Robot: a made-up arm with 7 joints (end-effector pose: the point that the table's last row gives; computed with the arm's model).
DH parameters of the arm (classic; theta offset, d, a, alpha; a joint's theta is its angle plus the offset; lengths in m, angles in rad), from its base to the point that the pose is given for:
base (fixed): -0.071 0 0 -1.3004
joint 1: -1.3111 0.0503 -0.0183 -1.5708
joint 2: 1.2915 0 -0.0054 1.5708
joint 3: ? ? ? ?
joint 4: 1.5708 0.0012 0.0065 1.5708
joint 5: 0 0.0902 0 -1.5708
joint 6: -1.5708 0 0.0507 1.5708
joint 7: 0 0 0 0
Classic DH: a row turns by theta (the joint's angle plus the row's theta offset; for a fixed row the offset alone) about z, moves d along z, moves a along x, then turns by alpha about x.
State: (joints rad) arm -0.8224 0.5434 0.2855 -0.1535 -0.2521 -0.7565 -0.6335
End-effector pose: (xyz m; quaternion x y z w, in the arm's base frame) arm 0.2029 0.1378 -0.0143 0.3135 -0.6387 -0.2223 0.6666
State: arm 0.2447 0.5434 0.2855 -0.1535 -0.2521 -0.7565 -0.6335
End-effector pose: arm 0.0587 0.1858 -0.1498 0.2712 -0.1737 -0.2763 0.9055
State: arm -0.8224 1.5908 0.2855 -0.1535 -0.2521 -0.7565 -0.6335
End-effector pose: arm 0.1279 0.1749 0.1219 0.7361 -0.4472 -0.2557 0.4392
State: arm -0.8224 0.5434 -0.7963 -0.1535 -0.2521 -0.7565 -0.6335
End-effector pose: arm 0.1914 0.0163 -0.0963 0.1713 -0.4524 -0.6863 0.5431
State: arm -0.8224 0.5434 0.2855 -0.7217 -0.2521 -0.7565 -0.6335
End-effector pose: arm 0.1370 0.1104 -0.0002 0.3598 -0.7890 -0.2468 0.4325
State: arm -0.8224 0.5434 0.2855 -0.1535 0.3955 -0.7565 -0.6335
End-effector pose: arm 0.2108 0.1187 -0.0220 0.5915 -0.4872 -0.1943 0.6124
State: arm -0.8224 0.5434 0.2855 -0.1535 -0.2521 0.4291 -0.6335
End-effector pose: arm 0.2493 0.1487 -0.0450 0.1397 -0.1560 -0.2544 0.9442
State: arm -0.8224 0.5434 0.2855 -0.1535 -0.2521 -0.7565 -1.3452
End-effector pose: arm 0.2029 0.1378 -0.0143 0.5164 -0.4894 -0.4406 0.5474
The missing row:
joint 3: 1.5708 -0.1963 0.0211 -1.5708
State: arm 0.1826 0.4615 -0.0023 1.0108 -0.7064 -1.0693 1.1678
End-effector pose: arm -0.0123 0.2131 -0.2564 0.1505 0.0314 0.7632 0.6276
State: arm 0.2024 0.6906 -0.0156 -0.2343 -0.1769 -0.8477 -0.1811
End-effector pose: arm 0.0692 0.1563 -0.1475 0.2084 -0.2690 -0.2577 0.9043
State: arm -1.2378 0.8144 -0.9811 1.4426 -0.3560 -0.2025 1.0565
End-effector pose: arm 0.2963 0.2118 -0.0975 0.5171 -0.0911 0.4914 0.6948
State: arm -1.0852 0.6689 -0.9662 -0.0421 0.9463 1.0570 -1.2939
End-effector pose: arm 0.2683 0.0597 -0.0771 0.6764 0.3681 -0.2588 0.5831
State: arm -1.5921 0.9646 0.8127 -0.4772 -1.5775 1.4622 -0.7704
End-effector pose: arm 0.1425 0.1509 0.1295 0.2089 -0.2857 -0.6745 0.6479
